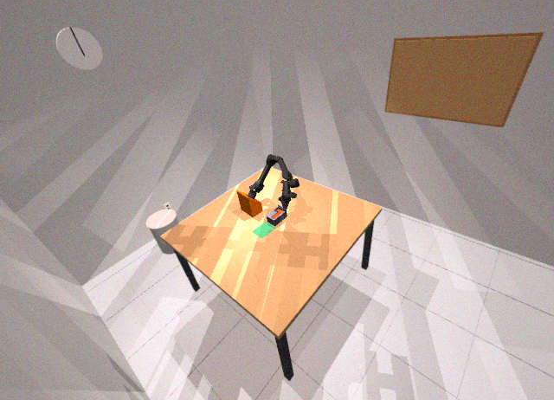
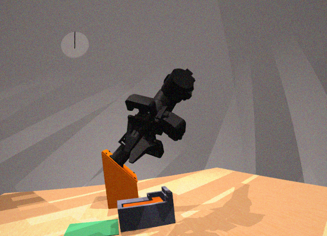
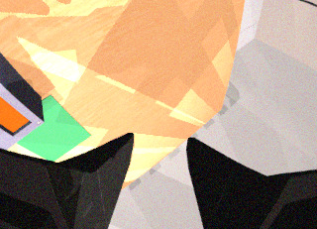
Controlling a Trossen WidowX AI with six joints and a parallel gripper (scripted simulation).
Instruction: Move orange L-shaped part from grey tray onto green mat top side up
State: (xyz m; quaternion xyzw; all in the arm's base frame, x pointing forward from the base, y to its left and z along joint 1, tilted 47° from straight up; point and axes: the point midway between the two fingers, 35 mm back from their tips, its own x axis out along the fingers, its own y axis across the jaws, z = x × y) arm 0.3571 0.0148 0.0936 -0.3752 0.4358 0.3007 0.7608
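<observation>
My gripper tip is 150 mm past the orange L-shaped part, 40 mm to the right of it and 160 mm above it. Also, from my gripper tip: green mat (140 mm behind, 130 mm to the right, 220 mm below).
</observation>
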